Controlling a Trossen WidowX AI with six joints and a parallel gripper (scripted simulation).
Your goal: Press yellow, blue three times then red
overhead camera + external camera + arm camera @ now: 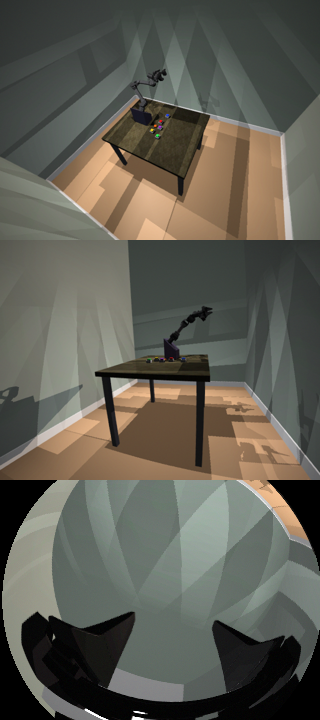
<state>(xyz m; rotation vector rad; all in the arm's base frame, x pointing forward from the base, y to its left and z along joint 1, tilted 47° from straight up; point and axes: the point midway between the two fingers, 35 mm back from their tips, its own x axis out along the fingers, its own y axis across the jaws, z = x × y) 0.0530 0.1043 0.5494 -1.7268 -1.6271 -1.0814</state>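
The yellow button lies 59 cm to the right of my gripper tip, 48 cm below it and 16 cm ahead of it. Also, from my gripper tip: blue button: 48 cm below, 28 cm to the right, 20 cm ahead; then red button: 48 cm below, 42 cm to the right, 18 cm ahead; then small orange block: 50 cm to the right, 50 cm below, 15 cm ahead.
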